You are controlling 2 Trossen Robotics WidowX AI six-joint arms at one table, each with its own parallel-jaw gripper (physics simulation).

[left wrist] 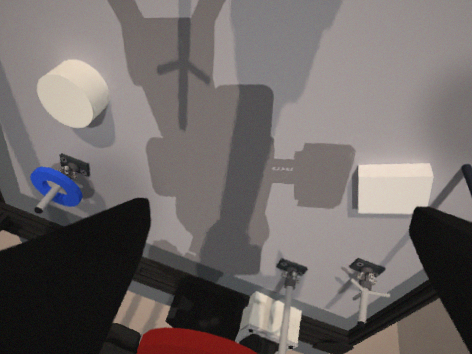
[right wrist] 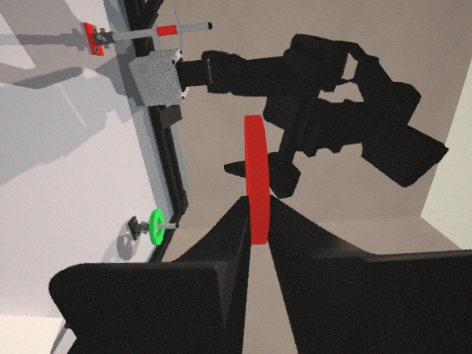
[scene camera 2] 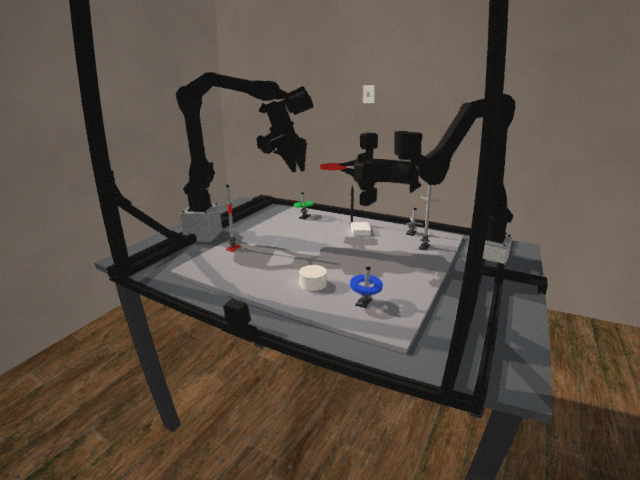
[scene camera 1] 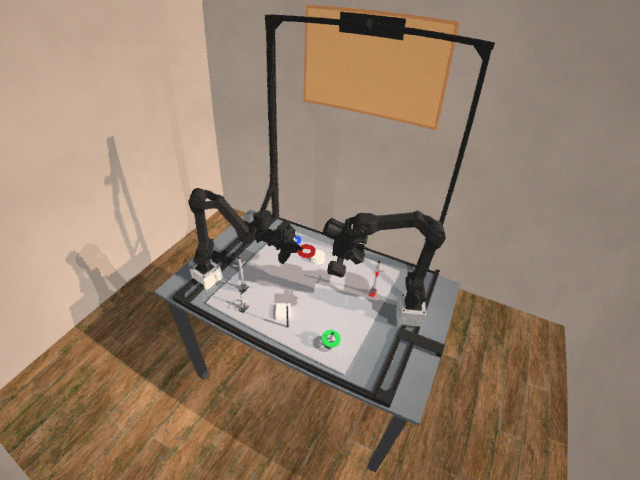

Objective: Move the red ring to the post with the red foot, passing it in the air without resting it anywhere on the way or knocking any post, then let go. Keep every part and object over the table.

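Places are measured from the left arm's base along level axes (x right, y ahead, z up), in millimetres.
Pixels of known places: left gripper, between the fingertips: [left wrist: 280, 215] [right wrist: 227, 135] [scene camera 2: 298, 171]; right gripper, between the fingertips: [right wrist: 256, 203] [scene camera 2: 339, 166] [scene camera 1: 302, 250]; left arm's base, origin of its link: [right wrist: 181, 75] [scene camera 2: 199, 208] [scene camera 1: 413, 304]; right arm's base, origin of its link: [left wrist: 260, 343] [scene camera 2: 493, 237] [scene camera 1: 204, 267].
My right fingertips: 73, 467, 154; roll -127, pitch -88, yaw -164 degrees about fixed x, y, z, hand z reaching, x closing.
For each thing: its middle in the pictures, then the offset to it from my right fingertips, as dx, dy, dz. "spot": a spot on its surface instead.
- red ring, middle of its body: [right wrist: 253, 179] [scene camera 2: 333, 166] [scene camera 1: 306, 251] +0, -17, +0
- post with the red foot, a spot on its surface: [right wrist: 140, 34] [scene camera 2: 232, 222] [scene camera 1: 374, 280] spot: +40, -306, -156
- green ring, middle of its body: [right wrist: 157, 226] [scene camera 2: 303, 204] [scene camera 1: 331, 338] -257, -153, -193
- blue ring, middle of its body: [left wrist: 56, 187] [scene camera 2: 366, 284] +287, +86, -193
- tall post, a spot on its surface: [scene camera 2: 427, 217] spot: -28, +252, -145
- short post, a spot on its surface: [scene camera 2: 413, 222] spot: -128, +224, -199
- white cylinder, middle of its body: [left wrist: 74, 94] [scene camera 2: 313, 277] [scene camera 1: 317, 257] +219, -42, -222
- white block, middle of its body: [left wrist: 392, 189] [right wrist: 11, 350] [scene camera 2: 360, 228] [scene camera 1: 283, 311] -131, +56, -229
- black rod, middle of its body: [scene camera 2: 352, 204] -196, +23, -169
The red ring [scene camera 1: 312, 252] [scene camera 2: 329, 166] [right wrist: 257, 175] is held level in the air, high above the table; part of it shows at the bottom edge of the left wrist view [left wrist: 190, 342]. My right gripper [scene camera 2: 347, 166] [right wrist: 256, 203] is shut on its rim. My left gripper [scene camera 2: 298, 168] [left wrist: 280, 215] is open and empty, fingers pointing down, beside the ring and apart from it. The post with the red foot [scene camera 1: 376, 279] [scene camera 2: 231, 223] [right wrist: 140, 34] stands upright near the left arm's base, with a red band and a crossbar high up. No ring is on it.
A green ring [scene camera 1: 324, 338] [scene camera 2: 298, 205] [right wrist: 153, 227] and a blue ring [scene camera 2: 356, 284] [left wrist: 72, 192] sit on short posts. A tall post [scene camera 2: 427, 217] and a short post [scene camera 2: 413, 222] stand near the right arm. A white cylinder [scene camera 2: 313, 279], a white block [scene camera 2: 360, 228] and a black rod [scene camera 2: 352, 204] stand between.
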